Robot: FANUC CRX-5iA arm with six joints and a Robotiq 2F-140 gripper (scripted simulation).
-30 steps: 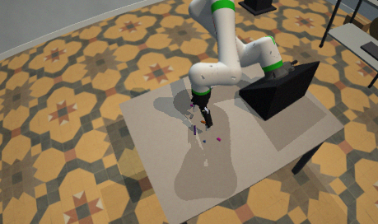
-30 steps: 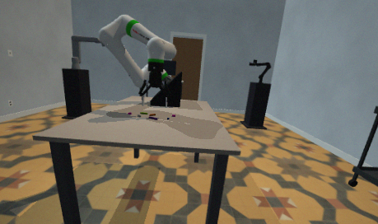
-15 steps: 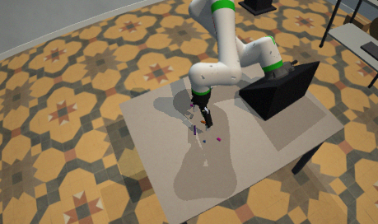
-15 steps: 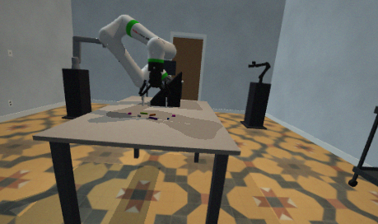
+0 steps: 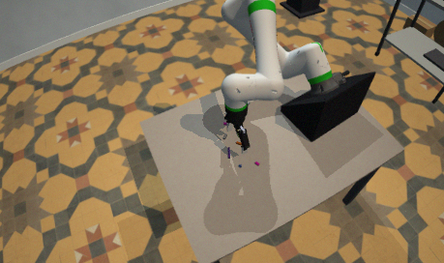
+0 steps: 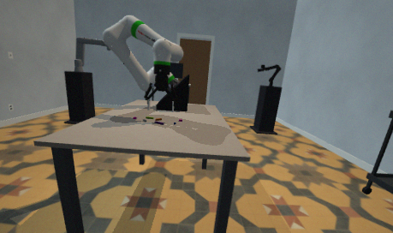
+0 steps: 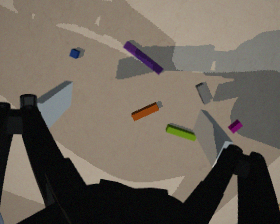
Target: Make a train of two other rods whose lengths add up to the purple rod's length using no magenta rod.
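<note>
Right now the blue rod is 3 cm ahead of my hand, 9 cm to the left of it and 7 cm below it. The rest, counted from my hand: grey rod: 2 cm ahead, 10 cm to the right, 7 cm below; then orange rod: 3 cm behind, 2 cm to the right, 7 cm below; then purple rod: 5 cm ahead, 7 cm below.
</note>
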